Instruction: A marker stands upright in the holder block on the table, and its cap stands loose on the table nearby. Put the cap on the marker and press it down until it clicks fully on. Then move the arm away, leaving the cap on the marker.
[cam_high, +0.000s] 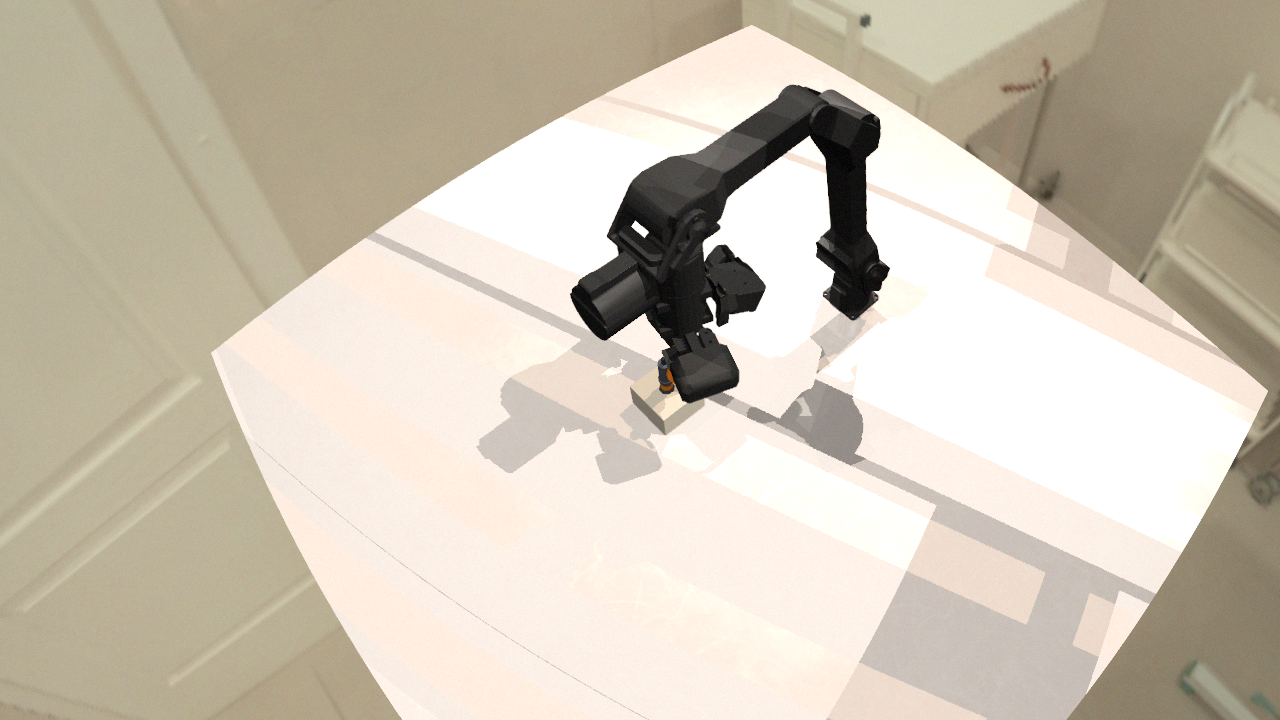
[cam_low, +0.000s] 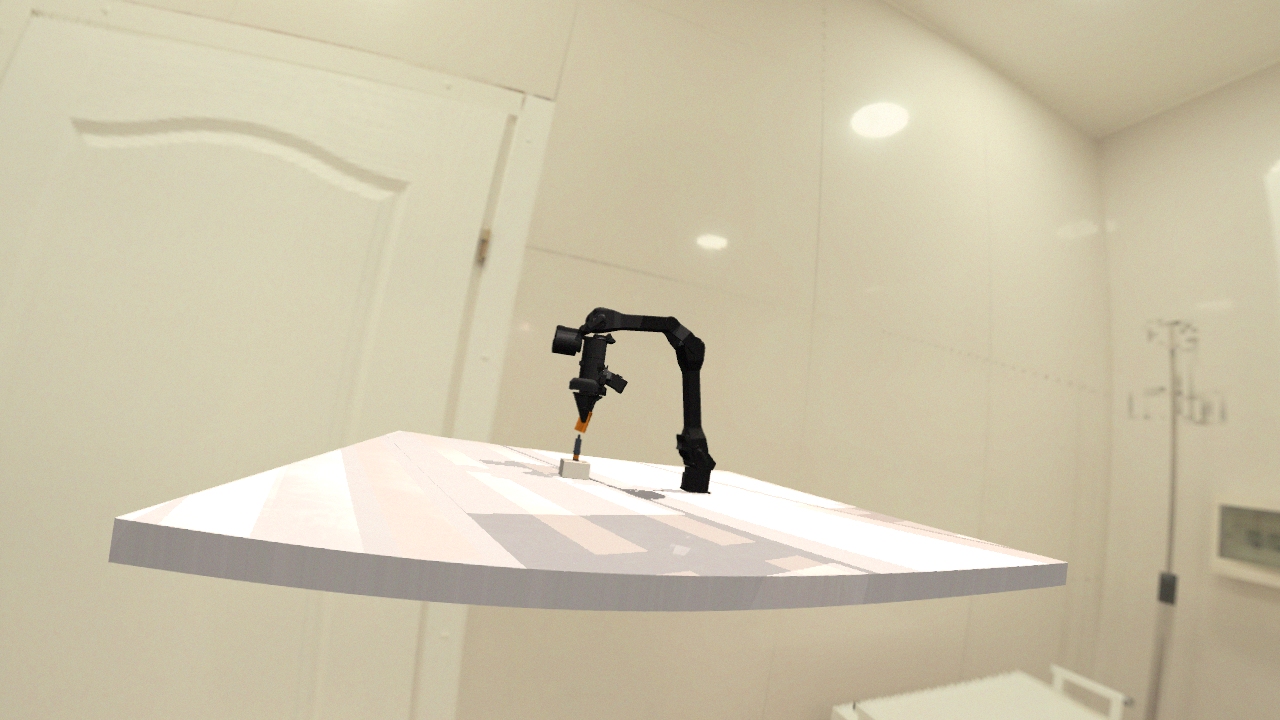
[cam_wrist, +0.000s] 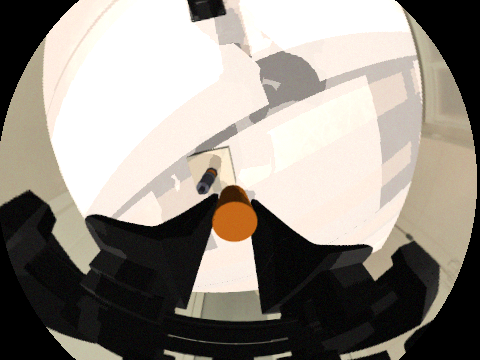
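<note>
Right now my gripper tip is 120 mm above the pale holder block and 40 mm to the left of it. Round my gripper tip: orange cap right at my gripper tip.
</note>
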